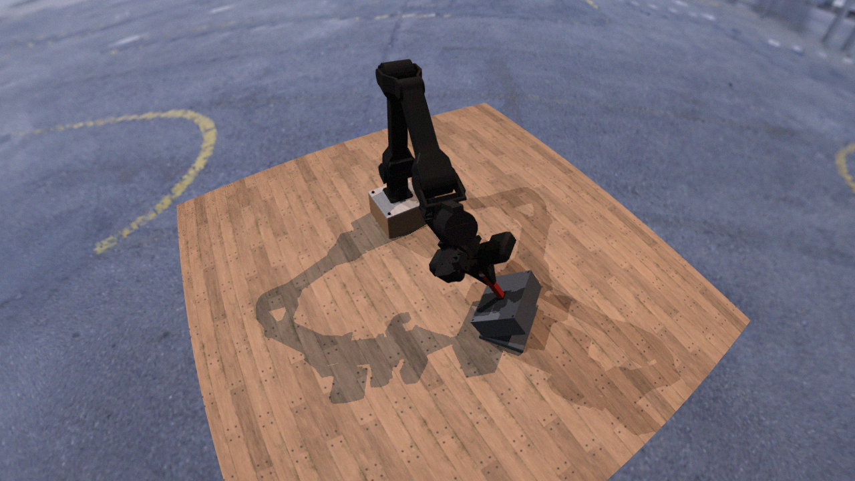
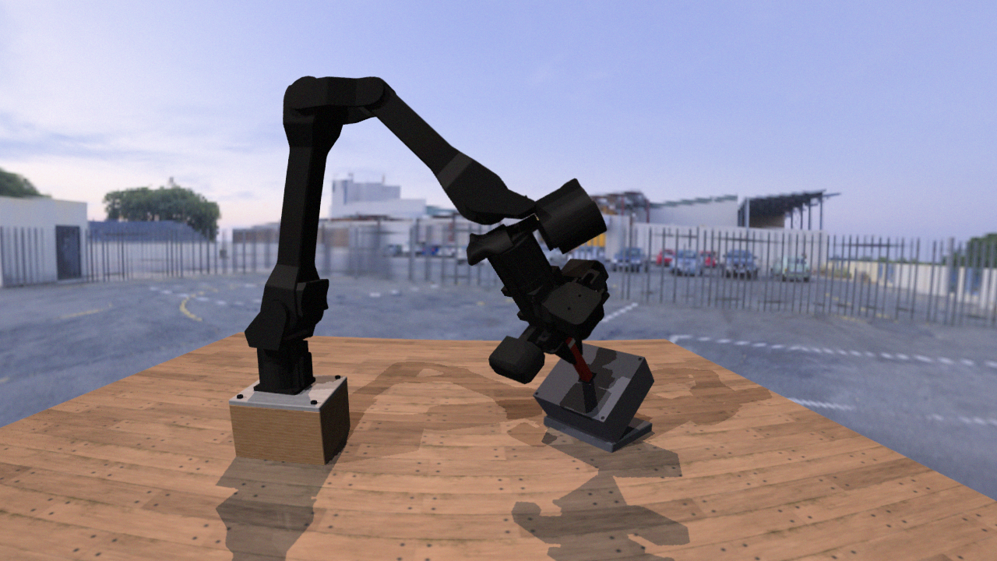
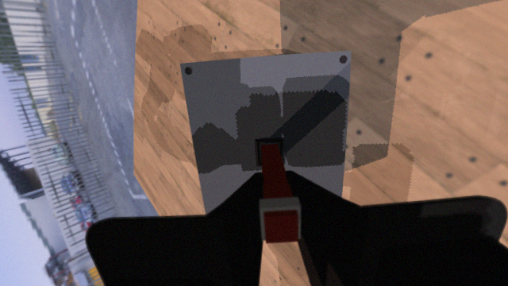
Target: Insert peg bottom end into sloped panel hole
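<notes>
Now: the grey sloped panel 30 mm ahead of my gripper tip, 30 mm to the left of it and 50 mm below it. Round my gripper tip: red square peg (10 mm behind, 10 mm to the right, 10 mm above).
</notes>
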